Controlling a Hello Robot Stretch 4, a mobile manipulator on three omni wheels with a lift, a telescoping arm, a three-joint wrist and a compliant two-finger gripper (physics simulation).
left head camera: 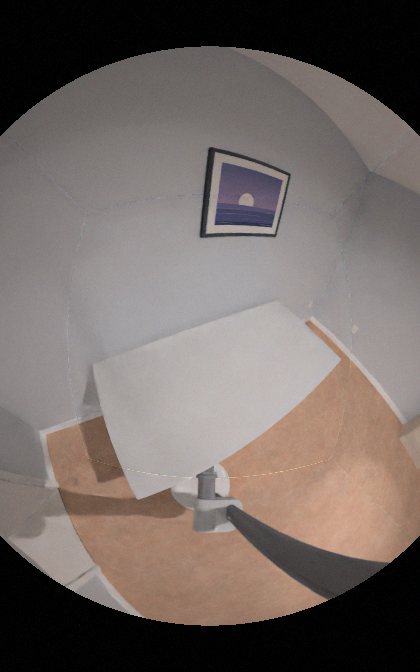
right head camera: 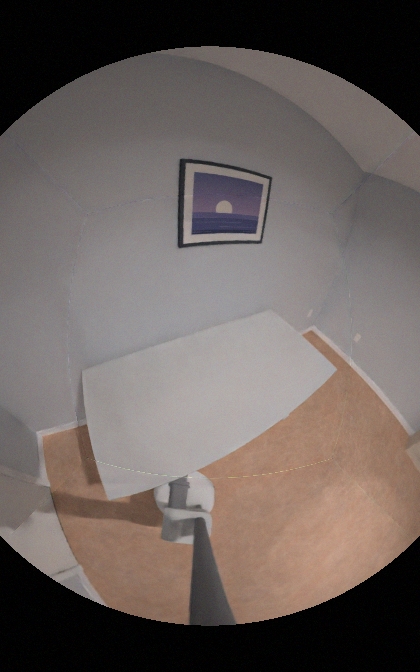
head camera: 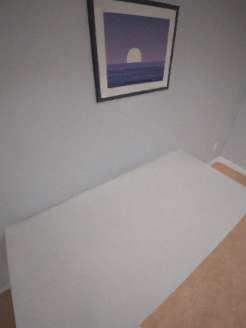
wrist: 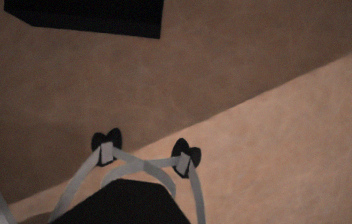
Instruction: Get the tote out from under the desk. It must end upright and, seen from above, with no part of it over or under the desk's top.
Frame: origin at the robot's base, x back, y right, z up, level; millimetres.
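Seen in the pictures: gripper, fingertip midpoint: (wrist: 147, 145).
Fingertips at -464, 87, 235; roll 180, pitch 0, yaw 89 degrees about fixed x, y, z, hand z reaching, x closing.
Note:
A point is followed by its place in that frame, as x, y, z.
The tote (wrist: 90, 17) {-652, -58, 72} is a black box on the floor, cut off by the top left edge of the wrist view. Its inside does not show, and the head views do not show the tote. My gripper (wrist: 147, 145) {-464, 87, 235} is open, with bare floor visible between its fingertips, apart from the tote and on its near side. The fingers do not show in the head views. The desk's pale grey top (head camera: 125, 235) {-522, 23, 693} (left head camera: 215, 380) (right head camera: 200, 390) stands against the wall and hides the floor beneath it.
My round white part (left head camera: 182, 492) (right head camera: 202, 492) shows by the desk's front edge. A framed sunset picture (head camera: 134, 55) {-1092, 100, 1487} (left head camera: 246, 195) (right head camera: 225, 205) hangs above the desk. A pale box-like object (left head camera: 412, 440) is at the right edge. Shadow covers the floor around the tote.

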